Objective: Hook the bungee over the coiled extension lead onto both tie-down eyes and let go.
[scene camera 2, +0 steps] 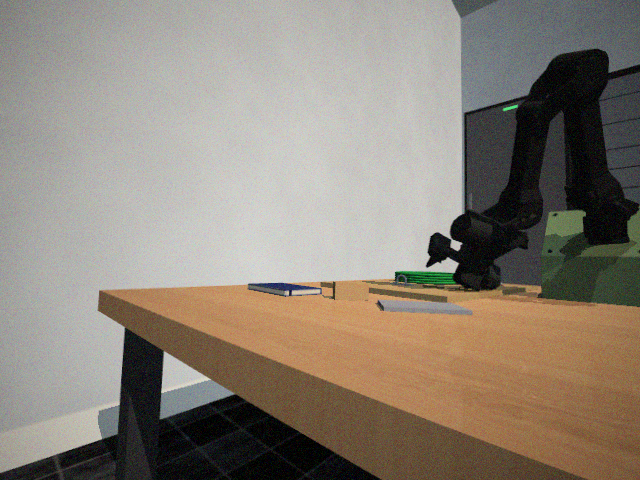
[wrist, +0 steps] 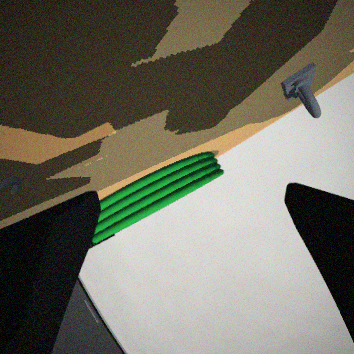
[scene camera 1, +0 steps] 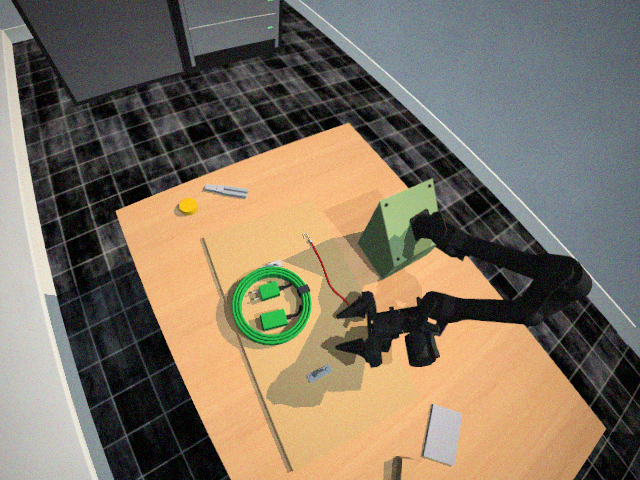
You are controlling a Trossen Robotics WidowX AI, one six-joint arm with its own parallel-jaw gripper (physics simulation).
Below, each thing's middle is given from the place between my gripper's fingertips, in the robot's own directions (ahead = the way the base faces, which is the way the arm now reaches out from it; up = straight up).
Scene:
My gripper is now 90 mm short of the green coiled extension lead [scene camera 1: 275, 319], 140 mm to the left of it and 20 mm above it. Round my hand: grey pad [scene camera 1: 442, 437] (80 mm behind, 350 mm to the left, 40 mm below).

